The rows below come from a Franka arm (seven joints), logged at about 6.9 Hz.
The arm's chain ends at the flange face. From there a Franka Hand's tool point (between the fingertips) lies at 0.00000 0.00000 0.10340 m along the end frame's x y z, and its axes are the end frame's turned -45 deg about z.
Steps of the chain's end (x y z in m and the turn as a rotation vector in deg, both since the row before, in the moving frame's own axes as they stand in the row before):
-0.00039 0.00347 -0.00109 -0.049 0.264 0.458
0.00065 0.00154 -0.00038 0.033 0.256 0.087
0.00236 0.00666 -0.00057 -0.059 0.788 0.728
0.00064 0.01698 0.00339 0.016 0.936 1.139
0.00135 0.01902 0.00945 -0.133 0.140 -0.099
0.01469 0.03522 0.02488 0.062 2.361 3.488
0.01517 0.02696 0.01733 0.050 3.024 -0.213
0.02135 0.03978 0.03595 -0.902 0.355 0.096
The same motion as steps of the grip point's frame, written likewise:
-0.00246 0.00258 -0.00109 -0.221 0.152 0.458
-0.00026 0.00183 -0.00038 -0.158 0.204 0.087
-0.00212 0.00746 -0.00058 -0.599 0.515 0.728
-0.01035 0.01365 0.00338 -0.651 0.673 1.139
-0.01249 0.01475 0.00945 -0.193 0.005 -0.099
-0.01152 0.03832 0.02479 -1.626 1.713 3.488
-0.00441 0.03358 0.01719 -2.103 2.174 -0.213
-0.01373 0.04483 0.03594 -0.889 -0.387 0.096

